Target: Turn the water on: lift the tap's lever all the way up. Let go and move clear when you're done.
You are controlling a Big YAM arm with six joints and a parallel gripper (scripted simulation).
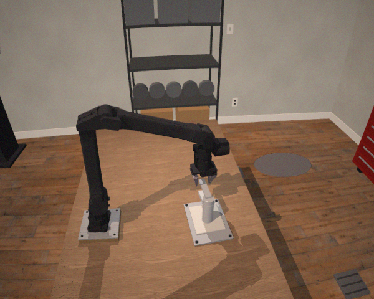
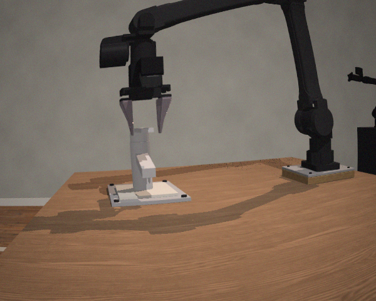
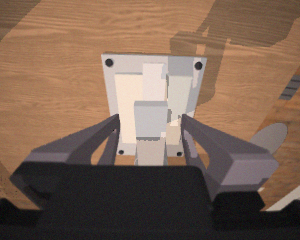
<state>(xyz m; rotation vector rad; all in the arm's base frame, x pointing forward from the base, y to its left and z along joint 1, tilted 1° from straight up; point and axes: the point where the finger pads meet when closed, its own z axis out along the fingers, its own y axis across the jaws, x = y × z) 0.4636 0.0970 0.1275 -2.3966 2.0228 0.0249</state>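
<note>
My gripper is now 3 cm to the left of the lever and 1 cm short of it. Also, from my hand: white tap: 6 cm to the right, 5 cm below, 1 cm ahead.
</note>
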